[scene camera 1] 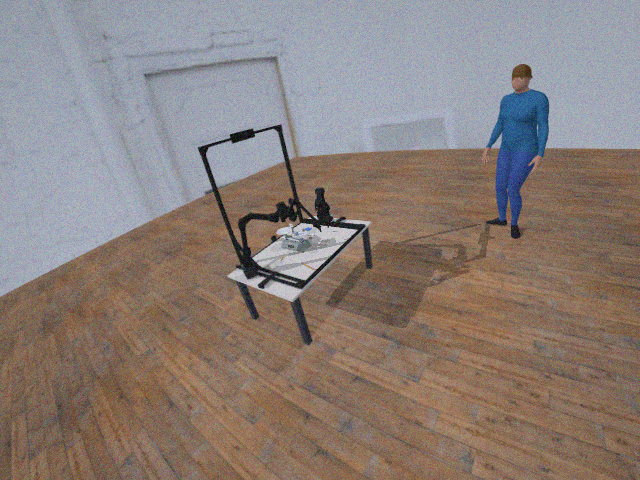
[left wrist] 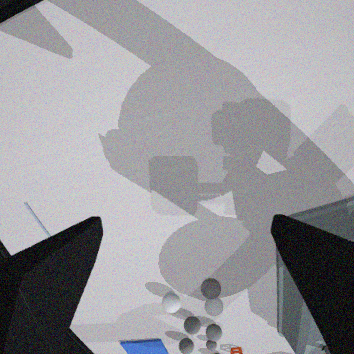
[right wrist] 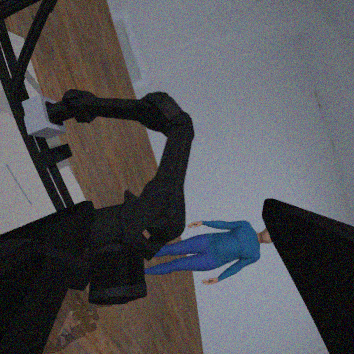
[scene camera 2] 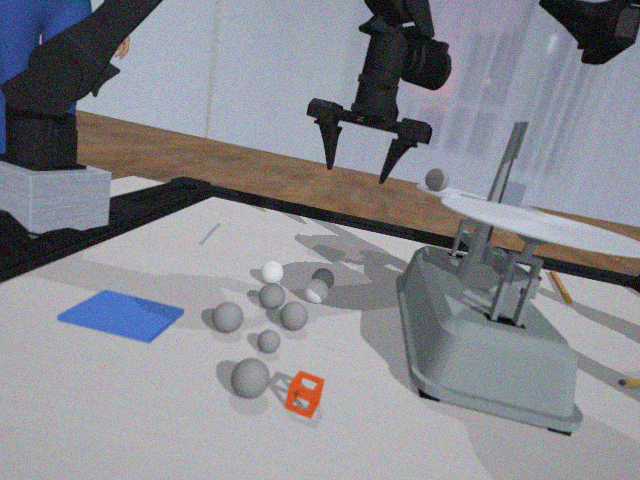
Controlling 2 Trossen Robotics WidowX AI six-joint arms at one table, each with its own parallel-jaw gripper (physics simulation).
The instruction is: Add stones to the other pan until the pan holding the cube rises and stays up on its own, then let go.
Labels:
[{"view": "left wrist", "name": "my left gripper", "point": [188,224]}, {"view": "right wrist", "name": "my right gripper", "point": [179,208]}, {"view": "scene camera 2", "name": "my left gripper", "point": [354,176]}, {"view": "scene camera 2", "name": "blue flat pad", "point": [112,312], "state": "on the table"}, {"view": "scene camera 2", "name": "grey balance scale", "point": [472,337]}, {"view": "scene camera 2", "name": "orange wire-frame cube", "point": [313,396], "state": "on the table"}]

